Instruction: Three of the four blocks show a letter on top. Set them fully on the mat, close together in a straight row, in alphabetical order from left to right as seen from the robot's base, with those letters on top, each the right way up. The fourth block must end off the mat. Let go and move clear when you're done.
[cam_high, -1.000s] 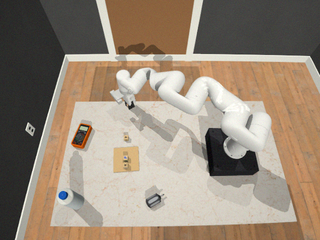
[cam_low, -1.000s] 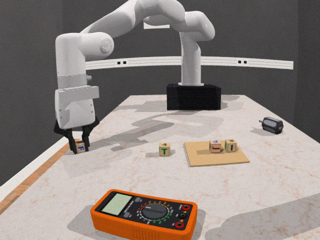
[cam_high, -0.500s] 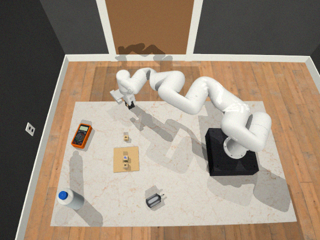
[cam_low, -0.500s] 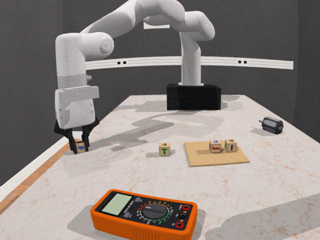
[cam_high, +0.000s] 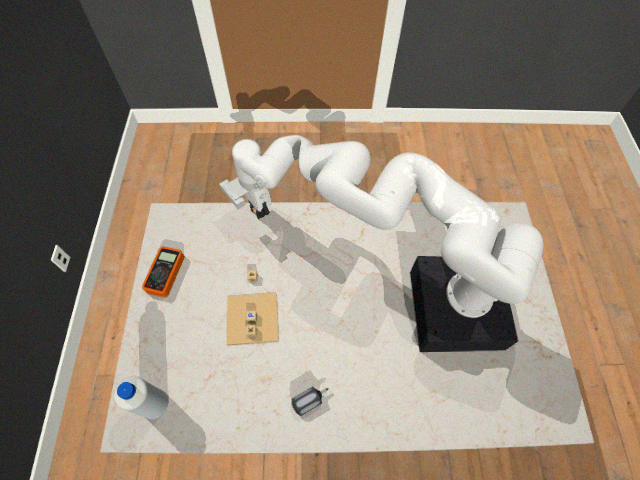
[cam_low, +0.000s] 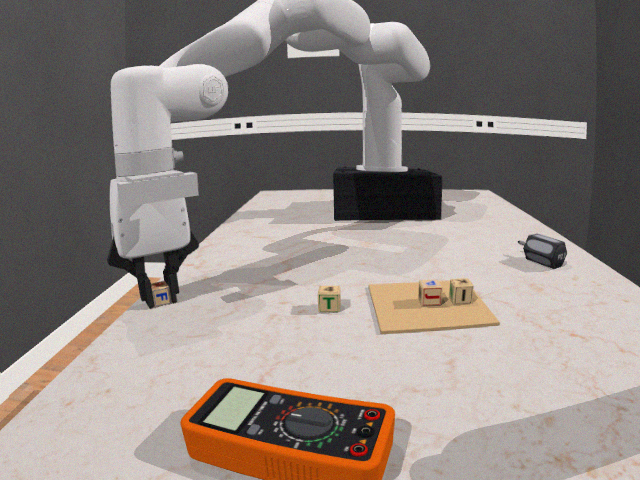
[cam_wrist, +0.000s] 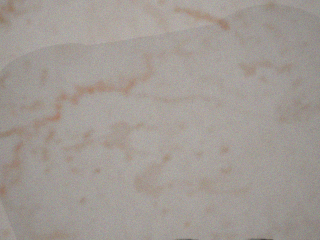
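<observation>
My hand is 35 cm to the right of the tan mat, 2 cm above it and 1 cm past it. The rest, counted from my hand: black plug adapter (57 cm to the left, 18 cm behind); orange multimeter (26 cm ahead, 22 cm to the left).
</observation>
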